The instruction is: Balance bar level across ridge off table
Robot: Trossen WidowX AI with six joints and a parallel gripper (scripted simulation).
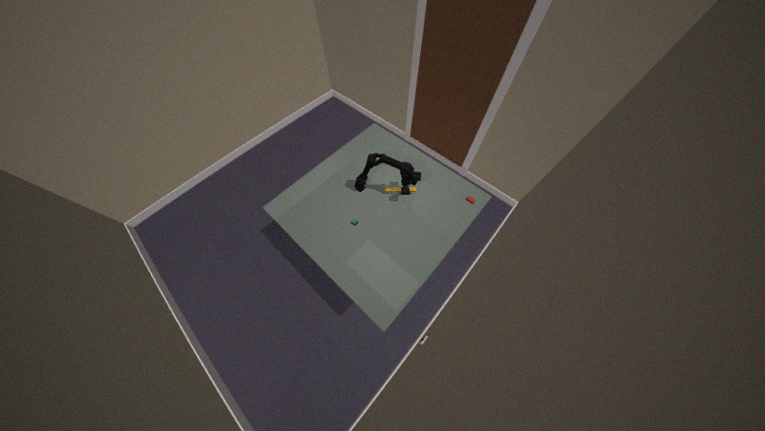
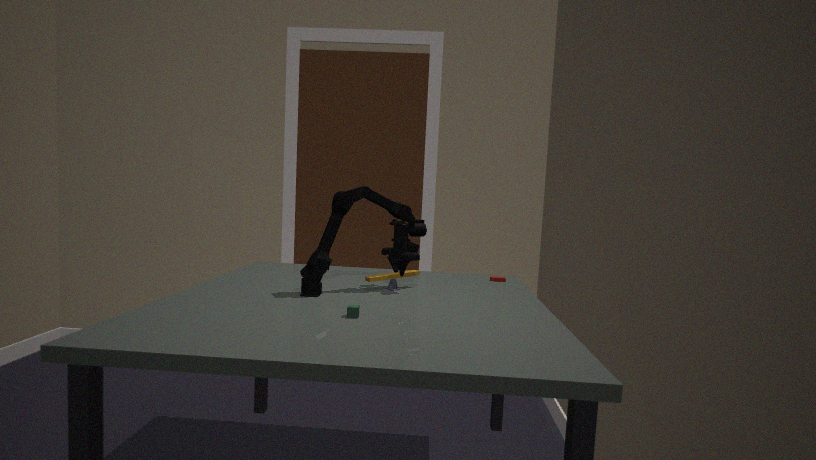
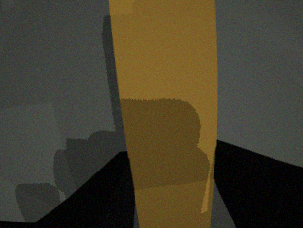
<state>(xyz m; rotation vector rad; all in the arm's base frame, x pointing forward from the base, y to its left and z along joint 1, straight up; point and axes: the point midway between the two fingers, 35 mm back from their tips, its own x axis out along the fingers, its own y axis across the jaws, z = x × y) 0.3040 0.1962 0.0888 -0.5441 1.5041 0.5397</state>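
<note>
My gripper tip is now 20 mm past the yellow bar and 20 mm to the left of it. Also, from my gripper tip: green cube: 110 mm behind, 450 mm to the right, 40 mm below; flat red block: 440 mm ahead, 300 mm to the left, 50 mm below.
</note>
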